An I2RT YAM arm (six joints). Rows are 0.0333 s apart.
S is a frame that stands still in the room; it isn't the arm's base.
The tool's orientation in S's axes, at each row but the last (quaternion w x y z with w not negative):
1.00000 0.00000 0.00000 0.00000
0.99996 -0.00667 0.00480 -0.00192
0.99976 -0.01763 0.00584 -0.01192
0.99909 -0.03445 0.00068 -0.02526
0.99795 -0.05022 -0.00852 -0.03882
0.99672 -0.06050 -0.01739 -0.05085
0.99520 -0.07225 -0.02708 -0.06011
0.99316 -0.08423 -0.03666 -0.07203
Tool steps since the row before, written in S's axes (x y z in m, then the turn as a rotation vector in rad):
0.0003 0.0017 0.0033 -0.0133 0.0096 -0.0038
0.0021 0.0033 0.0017 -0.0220 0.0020 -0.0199
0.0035 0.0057 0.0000 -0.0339 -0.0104 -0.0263
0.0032 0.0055 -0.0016 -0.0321 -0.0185 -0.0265
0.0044 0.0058 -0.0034 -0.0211 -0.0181 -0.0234
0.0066 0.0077 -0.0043 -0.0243 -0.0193 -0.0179
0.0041 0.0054 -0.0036 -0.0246 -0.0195 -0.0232
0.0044 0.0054 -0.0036 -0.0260 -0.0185 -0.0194
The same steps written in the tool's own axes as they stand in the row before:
0.0003 0.0017 0.0033 -0.0133 0.0096 -0.0038
0.0021 0.0033 0.0018 -0.0218 0.0022 -0.0201
0.0034 0.0058 0.0002 -0.0333 -0.0103 -0.0271
0.0029 0.0058 -0.0012 -0.0311 -0.0182 -0.0278
0.0039 0.0064 -0.0029 -0.0201 -0.0173 -0.0248
0.0056 0.0088 -0.0035 -0.0230 -0.0194 -0.0194
0.0032 0.0063 -0.0029 -0.0236 -0.0189 -0.0247
0.0033 0.0065 -0.0029 -0.0248 -0.0188 -0.0207

